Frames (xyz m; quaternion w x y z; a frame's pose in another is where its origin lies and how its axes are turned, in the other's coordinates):
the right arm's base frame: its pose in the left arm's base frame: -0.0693 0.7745 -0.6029 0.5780 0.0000 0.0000 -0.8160
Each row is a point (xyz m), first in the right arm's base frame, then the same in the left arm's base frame.
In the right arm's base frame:
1: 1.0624 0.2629 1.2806
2: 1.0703 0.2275 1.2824
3: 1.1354 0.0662 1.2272
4: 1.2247 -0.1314 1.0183
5: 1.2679 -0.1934 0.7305
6: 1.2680 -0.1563 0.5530
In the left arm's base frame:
1: -0.1738 -0.3149 0.6777
2: -0.2098 -0.3107 0.6795
3: -0.3836 -0.3185 0.6243
4: -0.5996 -0.3372 0.4154
5: -0.6724 -0.3574 0.1276
6: -0.6375 -0.3698 -0.0499

